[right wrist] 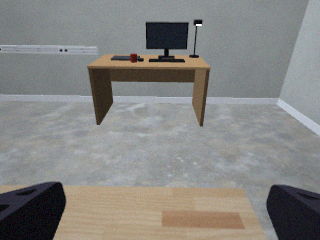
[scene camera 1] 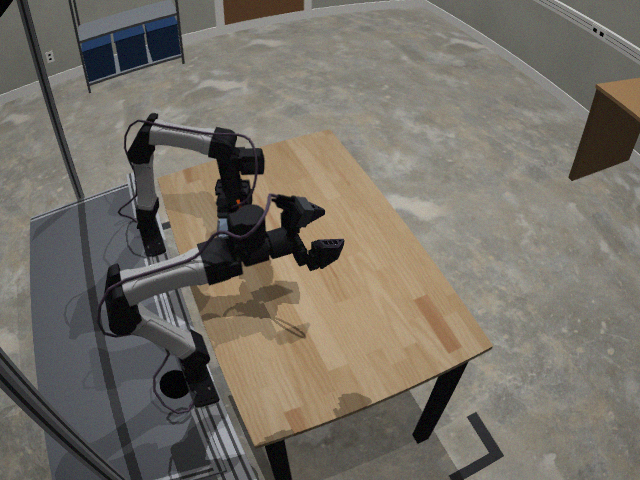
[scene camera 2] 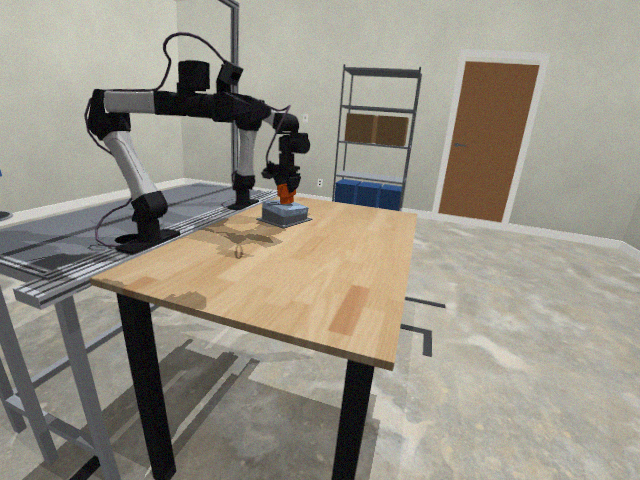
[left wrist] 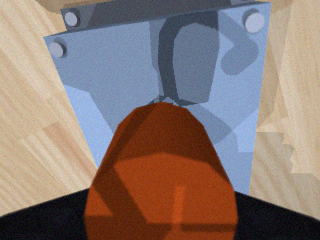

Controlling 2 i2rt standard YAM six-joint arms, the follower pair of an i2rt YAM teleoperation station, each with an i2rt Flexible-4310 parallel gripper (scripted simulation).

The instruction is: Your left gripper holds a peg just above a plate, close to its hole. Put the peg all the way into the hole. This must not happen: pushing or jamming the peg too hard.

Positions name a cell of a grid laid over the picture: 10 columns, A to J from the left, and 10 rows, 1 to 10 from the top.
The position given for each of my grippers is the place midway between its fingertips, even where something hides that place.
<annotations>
My right gripper shows in the right wrist view (F9), in scene camera 1 (F5) and in scene camera 2 (E3); in the left wrist view it is out of frame.
</annotations>
